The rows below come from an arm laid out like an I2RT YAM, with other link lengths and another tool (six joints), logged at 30 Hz.
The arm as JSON. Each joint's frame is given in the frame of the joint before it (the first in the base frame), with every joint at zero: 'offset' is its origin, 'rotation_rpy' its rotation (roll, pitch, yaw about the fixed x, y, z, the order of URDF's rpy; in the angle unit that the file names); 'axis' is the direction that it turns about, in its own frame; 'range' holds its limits. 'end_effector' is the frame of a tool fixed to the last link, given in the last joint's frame.
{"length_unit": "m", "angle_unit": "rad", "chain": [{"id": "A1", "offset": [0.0, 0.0, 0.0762], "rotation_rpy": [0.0, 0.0, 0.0], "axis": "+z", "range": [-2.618, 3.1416]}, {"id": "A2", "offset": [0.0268, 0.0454, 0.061], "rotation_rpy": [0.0, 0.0, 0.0], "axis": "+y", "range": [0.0, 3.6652]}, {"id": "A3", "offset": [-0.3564, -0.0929, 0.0], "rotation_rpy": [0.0, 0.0, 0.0], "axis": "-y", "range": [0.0, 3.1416]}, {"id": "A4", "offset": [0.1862, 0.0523, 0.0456], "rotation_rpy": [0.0, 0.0, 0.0], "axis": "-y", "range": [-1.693, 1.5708]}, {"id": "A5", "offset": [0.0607, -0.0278, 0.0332], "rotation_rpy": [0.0, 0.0, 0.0], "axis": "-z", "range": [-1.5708, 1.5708]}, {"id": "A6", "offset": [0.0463, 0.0, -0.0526], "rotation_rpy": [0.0, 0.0, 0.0], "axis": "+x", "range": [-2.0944, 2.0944]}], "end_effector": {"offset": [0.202, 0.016, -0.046], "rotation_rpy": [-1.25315, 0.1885, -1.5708]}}
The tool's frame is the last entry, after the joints.
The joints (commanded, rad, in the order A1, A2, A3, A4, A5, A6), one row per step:
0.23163, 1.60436, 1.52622, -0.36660, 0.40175, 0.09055
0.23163, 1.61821, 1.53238, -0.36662, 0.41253, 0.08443
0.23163, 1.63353, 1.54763, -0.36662, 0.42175, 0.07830
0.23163, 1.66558, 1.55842, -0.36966, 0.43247, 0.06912
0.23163, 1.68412, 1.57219, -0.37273, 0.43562, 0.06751
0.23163, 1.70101, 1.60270, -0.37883, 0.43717, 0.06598
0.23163, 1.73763, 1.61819, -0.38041, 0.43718, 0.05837
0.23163, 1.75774, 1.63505, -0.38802, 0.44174, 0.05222
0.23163, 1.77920, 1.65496, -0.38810, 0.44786, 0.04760
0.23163, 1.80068, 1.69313, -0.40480, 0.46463, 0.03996
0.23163, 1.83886, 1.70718, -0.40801, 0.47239, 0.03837
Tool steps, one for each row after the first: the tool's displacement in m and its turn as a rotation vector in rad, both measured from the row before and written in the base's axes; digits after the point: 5 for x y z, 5 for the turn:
0.00337, -0.00207, -0.00319, -0.01181, 0.00763, -0.00728
0.00504, -0.00129, -0.00006, -0.00942, 0.00040, -0.00584
0.00681, -0.00135, -0.01031, -0.01840, 0.02453, -0.00584
0.00495, 0.00034, -0.00329, -0.00463, 0.00766, -0.00212
0.00683, 0.00118, 0.00364, -0.00032, -0.00714, -0.00073
0.00866, 0.00172, -0.01121, -0.01188, 0.02384, 0.00323
0.00464, -0.00025, -0.00417, -0.00998, 0.01149, -0.00130
0.00680, -0.00005, -0.00192, -0.00729, 0.00200, -0.00330
0.00632, -0.00280, 0.00223, -0.01459, 0.00003, -0.01125
0.00776, -0.00007, -0.01355, -0.01143, 0.02613, -0.00600

